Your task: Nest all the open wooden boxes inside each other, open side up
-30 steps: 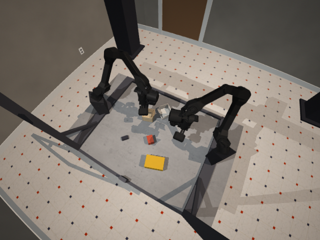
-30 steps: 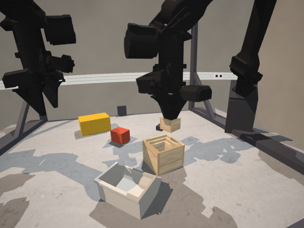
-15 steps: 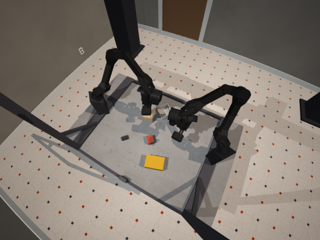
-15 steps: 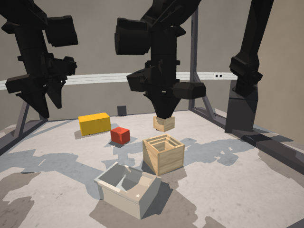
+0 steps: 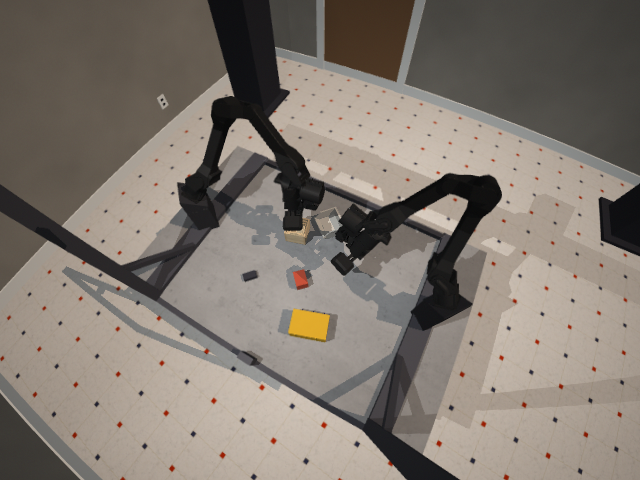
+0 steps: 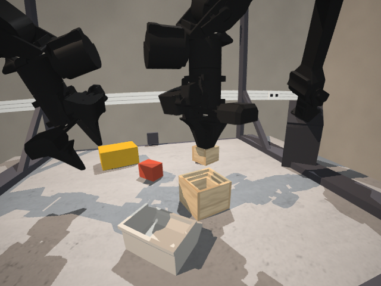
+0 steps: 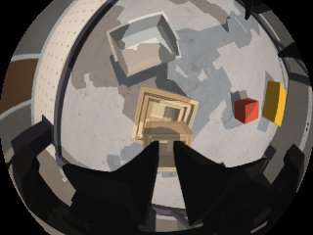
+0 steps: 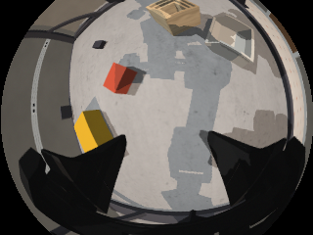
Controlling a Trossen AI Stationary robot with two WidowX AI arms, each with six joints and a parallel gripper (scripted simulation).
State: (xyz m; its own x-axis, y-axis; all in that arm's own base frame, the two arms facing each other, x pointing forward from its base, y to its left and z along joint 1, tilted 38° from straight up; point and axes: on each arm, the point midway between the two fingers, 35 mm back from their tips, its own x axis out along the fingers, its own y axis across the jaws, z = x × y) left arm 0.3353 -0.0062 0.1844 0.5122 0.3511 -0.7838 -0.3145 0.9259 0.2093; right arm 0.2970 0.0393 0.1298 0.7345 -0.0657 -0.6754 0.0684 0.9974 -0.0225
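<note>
The small wooden box is 40 mm below my left hand. Also, from my left hand: red cube (170 mm behind, 100 mm to the right, 130 mm below); small dark block (240 mm behind, 80 mm to the left, 140 mm below); white bin (80 mm ahead, 100 mm to the right, 130 mm below).
</note>
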